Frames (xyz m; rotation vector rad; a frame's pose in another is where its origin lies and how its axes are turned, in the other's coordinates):
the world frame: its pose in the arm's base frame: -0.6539 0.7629 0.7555 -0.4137 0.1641 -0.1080
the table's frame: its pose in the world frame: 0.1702 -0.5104 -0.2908 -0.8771 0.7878 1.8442
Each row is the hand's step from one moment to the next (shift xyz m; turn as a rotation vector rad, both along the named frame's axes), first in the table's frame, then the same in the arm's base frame.
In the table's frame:
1: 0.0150 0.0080 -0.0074 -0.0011 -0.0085 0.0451
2: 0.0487 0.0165 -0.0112 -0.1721 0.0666 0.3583
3: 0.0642 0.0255 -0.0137 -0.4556 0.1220 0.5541
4: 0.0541 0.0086 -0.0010 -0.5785 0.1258 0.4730
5: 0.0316 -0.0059 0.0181 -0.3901 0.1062 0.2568
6: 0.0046 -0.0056 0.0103 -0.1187 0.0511 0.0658
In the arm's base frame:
1: -0.0131 -0.0064 -0.0114 0.0045 0.0453 0.0062
2: -0.0351 -0.0067 -0.0386 -0.0135 0.3160 0.2498
3: -0.0498 -0.0084 -0.0491 0.0448 0.4592 0.5626
4: -0.0312 0.0052 -0.0447 0.1015 0.3622 0.6578
5: -0.0100 0.0230 -0.0270 0.0543 0.1801 0.4405
6: 0.0022 0.0116 -0.0044 0.0007 0.0398 0.1394

